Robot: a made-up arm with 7 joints.
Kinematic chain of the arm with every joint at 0, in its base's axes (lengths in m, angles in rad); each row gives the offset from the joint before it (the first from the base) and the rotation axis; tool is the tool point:
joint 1: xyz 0 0.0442 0 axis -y
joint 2: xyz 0 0.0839 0 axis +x
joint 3: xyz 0 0 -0.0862 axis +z
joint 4: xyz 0 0 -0.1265 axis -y
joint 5: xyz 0 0 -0.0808 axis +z
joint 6: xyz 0 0 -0.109 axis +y
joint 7: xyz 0 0 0 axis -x
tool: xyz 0 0 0
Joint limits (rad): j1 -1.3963..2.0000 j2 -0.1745..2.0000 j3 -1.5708..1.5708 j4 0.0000..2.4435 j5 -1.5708..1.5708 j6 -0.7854..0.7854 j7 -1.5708..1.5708
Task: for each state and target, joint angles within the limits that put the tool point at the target. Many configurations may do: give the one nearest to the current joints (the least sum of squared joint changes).
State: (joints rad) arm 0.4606 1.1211 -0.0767 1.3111 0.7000 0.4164 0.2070
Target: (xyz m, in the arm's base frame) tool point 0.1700 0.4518 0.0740
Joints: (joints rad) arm 1.1872 1.1995 -0.0275 0.7713 0.7000 0.4164 0.2070
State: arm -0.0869 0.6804 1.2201 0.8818 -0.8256 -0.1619 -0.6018
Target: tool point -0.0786 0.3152 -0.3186
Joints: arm -0.3557 0.2033 1.2635 0.7063 -0.8256 -0.1619 -0.6018
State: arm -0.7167 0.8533 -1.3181 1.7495 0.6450 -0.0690 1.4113
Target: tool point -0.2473 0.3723 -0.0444
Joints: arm -1.3931 1.2544 -1.5708 1.0310 0.6450 -0.0690 1.4113
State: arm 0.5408 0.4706 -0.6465 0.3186 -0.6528 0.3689 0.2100
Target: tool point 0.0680 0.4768 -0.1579
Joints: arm 0.0047 1.3212 -0.7848 0.5246 -0.6528 0.3689 0.2100
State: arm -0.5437 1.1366 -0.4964 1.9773 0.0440 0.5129 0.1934
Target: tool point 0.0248 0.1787 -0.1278
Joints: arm -0.7135 1.3419 -0.5782 2.4417 0.0440 0.5129 0.1934
